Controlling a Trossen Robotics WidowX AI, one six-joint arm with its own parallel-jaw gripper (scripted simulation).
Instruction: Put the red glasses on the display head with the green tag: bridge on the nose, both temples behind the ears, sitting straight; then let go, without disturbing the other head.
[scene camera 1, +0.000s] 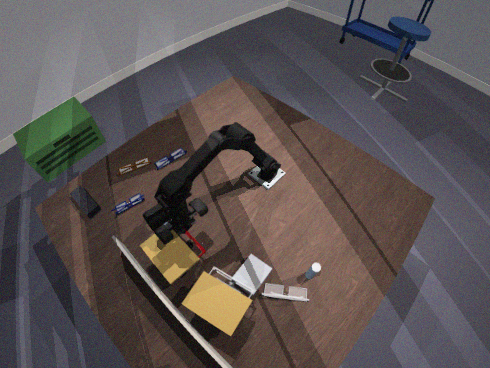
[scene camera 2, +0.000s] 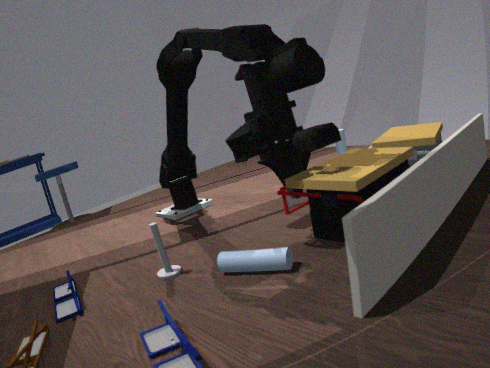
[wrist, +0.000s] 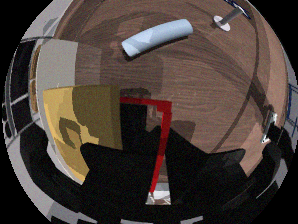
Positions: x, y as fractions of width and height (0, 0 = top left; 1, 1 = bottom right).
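Present in the scene: a long white board (scene camera 2: 0.78, 0.64), (wrist: 0.19, 0.30); a pale blue cylinder (scene camera 2: 0.55, 0.71); a white box (scene camera 1: 0.52, 0.74). The gripper (scene camera 2: 0.61, 0.54), (scene camera 1: 0.38, 0.63), (wrist: 0.55, 0.58) is visible too.
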